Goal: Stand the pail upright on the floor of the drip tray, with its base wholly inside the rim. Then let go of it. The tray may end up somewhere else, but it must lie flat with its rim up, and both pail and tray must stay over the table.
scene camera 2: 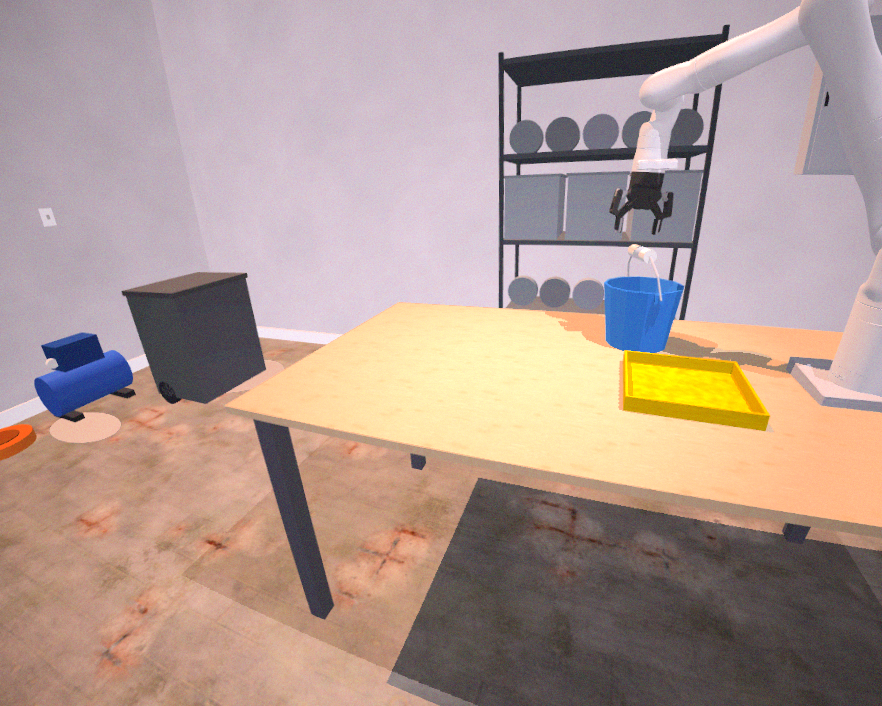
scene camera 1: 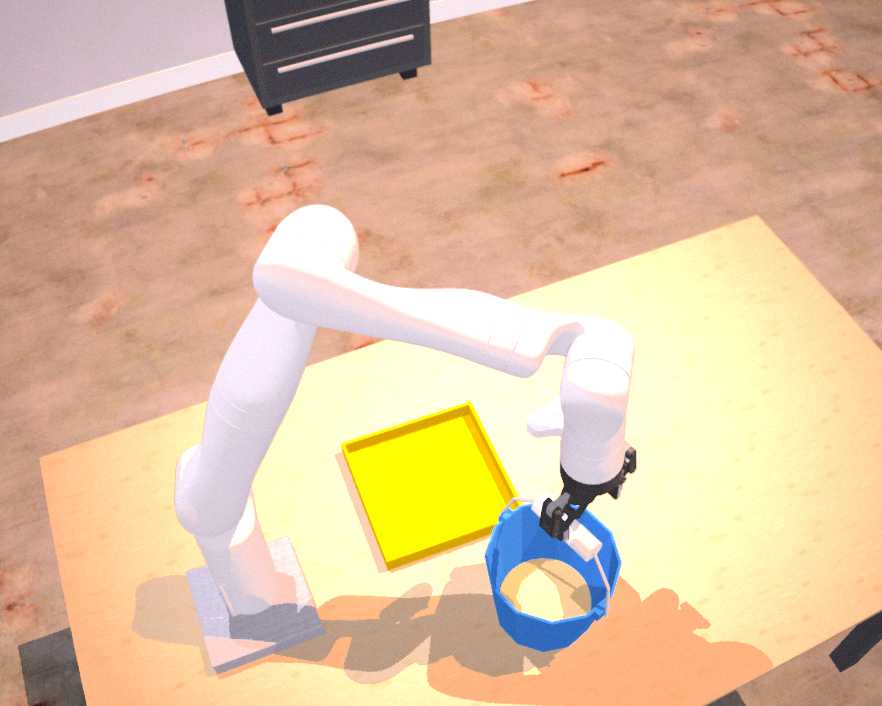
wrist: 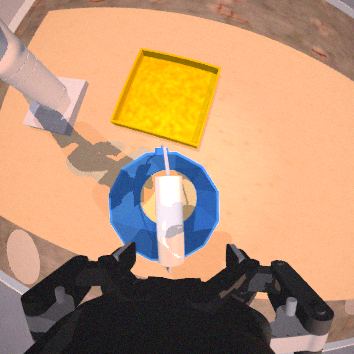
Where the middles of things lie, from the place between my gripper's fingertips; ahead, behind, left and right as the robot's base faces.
Now: hand 300 mm to the right of the yellow drip tray (scene camera 1: 434, 483), 280 mm above it and 60 mm past it.
